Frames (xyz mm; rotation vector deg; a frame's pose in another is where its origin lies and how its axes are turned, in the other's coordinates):
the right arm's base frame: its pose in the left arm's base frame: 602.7 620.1 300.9 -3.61 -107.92 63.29
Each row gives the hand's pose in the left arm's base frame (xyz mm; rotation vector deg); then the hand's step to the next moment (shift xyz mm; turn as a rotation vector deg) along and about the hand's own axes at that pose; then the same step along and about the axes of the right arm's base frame.
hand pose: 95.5 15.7 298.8 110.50 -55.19 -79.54
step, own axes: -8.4 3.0 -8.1 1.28 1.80 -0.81
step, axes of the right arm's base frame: 5.7 -5.4 -9.1 -0.64 -2.14 0.74
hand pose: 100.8 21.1 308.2 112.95 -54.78 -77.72
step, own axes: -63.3 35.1 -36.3 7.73 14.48 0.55
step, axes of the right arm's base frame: 58.5 -37.3 -41.8 -0.83 -12.80 10.26
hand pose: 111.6 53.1 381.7 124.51 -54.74 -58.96
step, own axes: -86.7 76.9 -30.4 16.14 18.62 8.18
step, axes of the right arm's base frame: 110.9 -45.0 -5.6 -6.60 -14.06 20.81
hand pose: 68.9 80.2 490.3 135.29 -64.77 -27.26
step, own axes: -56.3 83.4 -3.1 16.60 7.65 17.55
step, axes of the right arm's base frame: 85.8 -7.1 52.2 -16.09 -3.29 19.29
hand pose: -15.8 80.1 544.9 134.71 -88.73 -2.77
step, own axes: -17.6 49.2 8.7 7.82 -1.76 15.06
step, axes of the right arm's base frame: 30.7 15.1 40.5 -14.85 2.98 7.85
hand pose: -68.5 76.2 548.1 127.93 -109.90 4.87
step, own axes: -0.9 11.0 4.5 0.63 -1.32 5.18
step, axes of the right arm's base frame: 3.6 5.7 9.8 -4.67 2.44 1.10
